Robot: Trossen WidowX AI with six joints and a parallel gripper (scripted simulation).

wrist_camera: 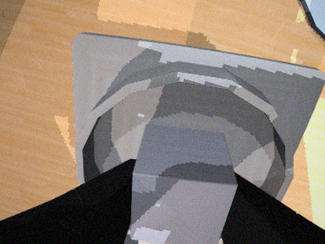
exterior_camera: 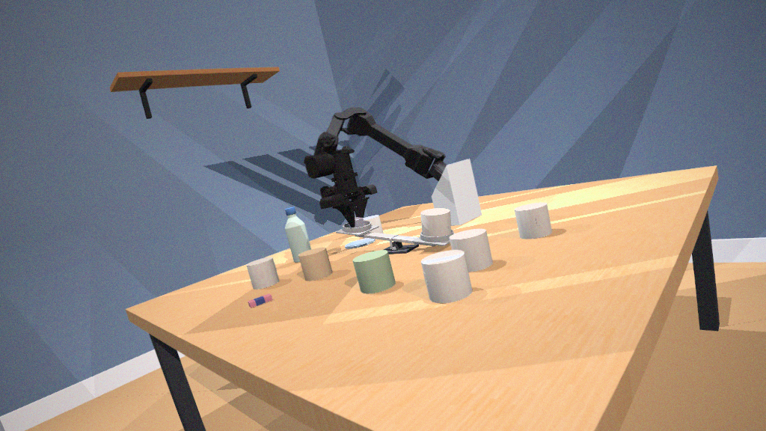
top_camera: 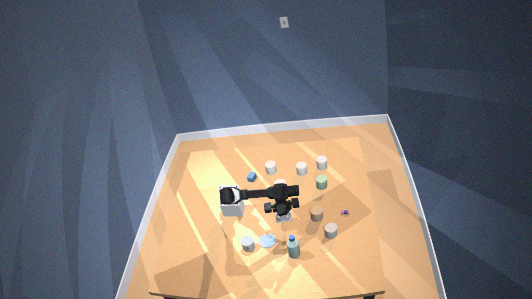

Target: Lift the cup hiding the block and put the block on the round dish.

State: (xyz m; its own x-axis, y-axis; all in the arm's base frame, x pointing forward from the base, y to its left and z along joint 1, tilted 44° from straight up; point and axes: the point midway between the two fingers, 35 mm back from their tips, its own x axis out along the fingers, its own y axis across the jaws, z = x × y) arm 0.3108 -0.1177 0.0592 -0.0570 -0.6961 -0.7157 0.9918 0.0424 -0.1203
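Now: gripper tip 12 cm to the left of the round pale-blue dish, 10 cm past it and 8 cm above it. From my gripper tip the other things lie so: grey block: 1 cm above; tan cylinder: 20 cm ahead, 4 cm below, 3 cm to the left; small balance: 12 cm to the left, 4 cm below, 1 cm behind.
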